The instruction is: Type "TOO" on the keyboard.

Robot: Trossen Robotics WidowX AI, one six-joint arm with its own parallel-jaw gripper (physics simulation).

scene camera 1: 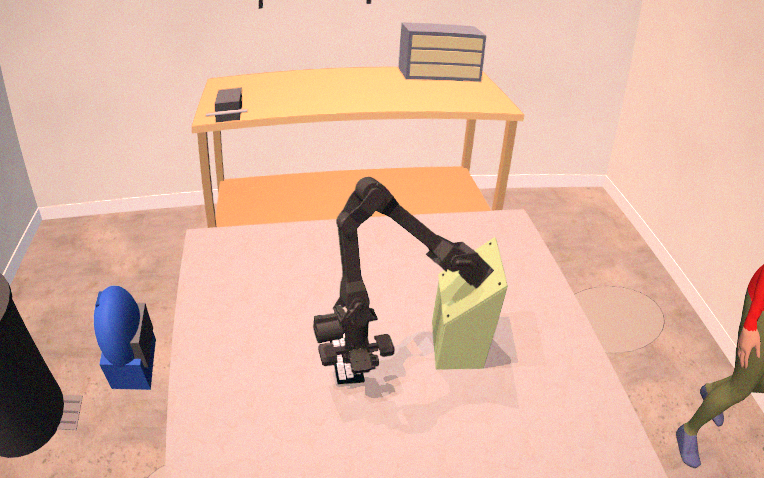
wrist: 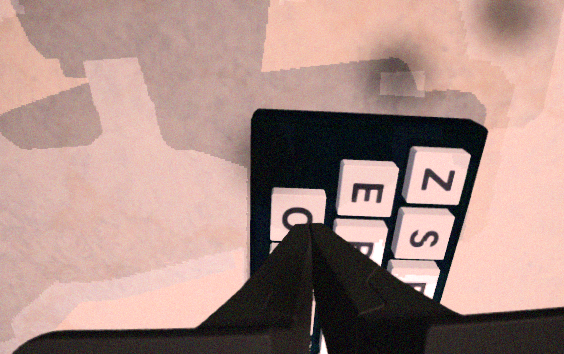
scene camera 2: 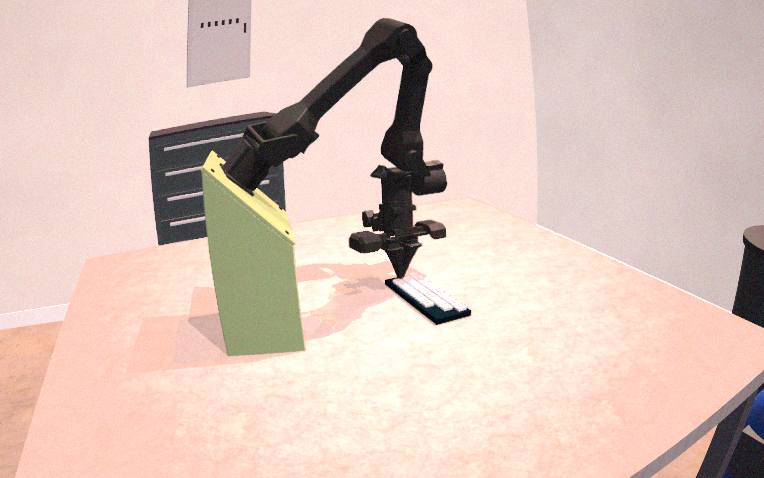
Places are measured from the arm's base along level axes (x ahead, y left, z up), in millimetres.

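Pixels of known places: gripper, fingertip midpoint: (wrist: pixel 308 236) (scene camera 2: pixel 400 278); arm's base, link origin: (scene camera 1: pixel 480 274) (scene camera 2: pixel 235 180).
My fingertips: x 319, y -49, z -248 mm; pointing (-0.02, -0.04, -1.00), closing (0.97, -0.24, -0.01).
Observation:
Ahead of a thing's pixels: the offset from my fingertips to its top centre. Level surfaces: height alone.
A small black keyboard {dx -8, dy -76, dz -5 mm} (scene camera 1: pixel 349 381) (scene camera 2: pixel 436 315) (wrist: pixel 300 150) with white letter keys lies on the table. My gripper (scene camera 2: pixel 400 276) (wrist: pixel 308 236) is shut and empty, pointing straight down at the keyboard's far end in scene camera 2. In the wrist view its tips overlap the lower right part of the O key {dx -2, dy +4, dz -5 mm} (wrist: pixel 290 200); whether they touch it I cannot tell. The E key {dx +21, dy +7, dz -5 mm} (wrist: pixel 367 187), Z key {dx +42, dy +5, dz -5 mm} (wrist: pixel 438 176) and S key {dx +35, dy -14, dz -5 mm} (wrist: pixel 424 234) show to the right. The fingers hide more keys below, and no T key shows. In scene camera 1 the arm covers part of the keyboard.
My arm is mounted on a tall green pedestal (scene camera 1: pixel 462 338) (scene camera 2: pixel 253 293) that stands on the pale table {dz -22 mm} (scene camera 1: pixel 236 428) (scene camera 2: pixel 360 417) beside the keyboard. Behind the table are a wooden workbench (scene camera 1: pixel 338 93) and, in scene camera 2, a dark drawer cabinet (scene camera 2: pixel 174 186).

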